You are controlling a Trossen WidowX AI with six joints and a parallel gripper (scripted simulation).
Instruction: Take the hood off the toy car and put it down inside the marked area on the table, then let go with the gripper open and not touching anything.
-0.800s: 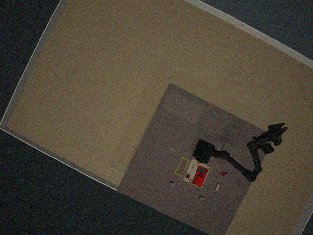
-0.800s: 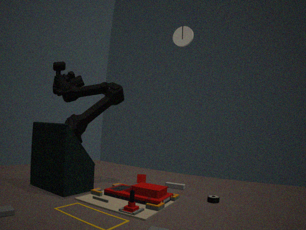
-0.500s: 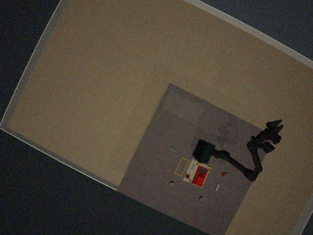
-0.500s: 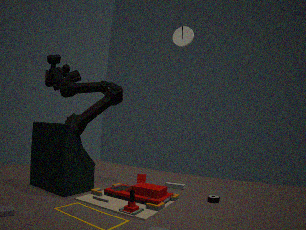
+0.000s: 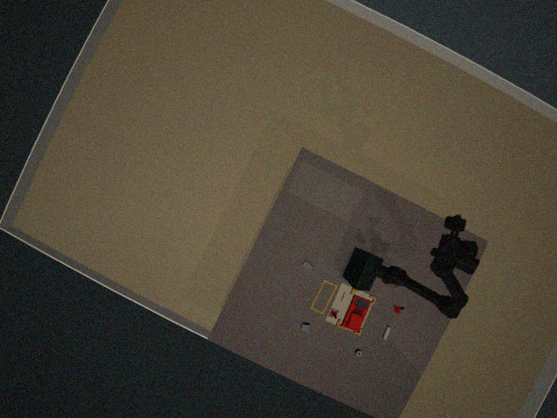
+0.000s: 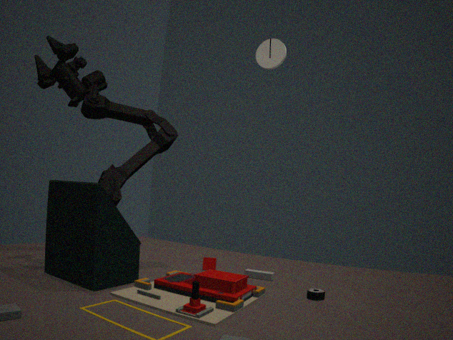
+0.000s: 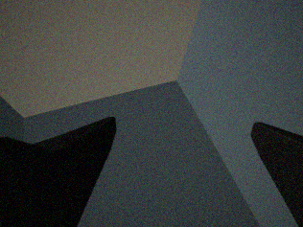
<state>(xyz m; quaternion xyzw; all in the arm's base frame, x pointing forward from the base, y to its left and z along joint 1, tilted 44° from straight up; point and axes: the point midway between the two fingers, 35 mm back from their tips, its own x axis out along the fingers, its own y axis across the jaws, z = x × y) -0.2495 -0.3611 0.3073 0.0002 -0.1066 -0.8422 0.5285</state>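
Right now my gripper tip is 610 mm short of the red hood, 130 mm to the right of it and 600 mm above it. Round my gripper tip: black ring 790 mm ahead, 250 mm to the left, 630 mm below.
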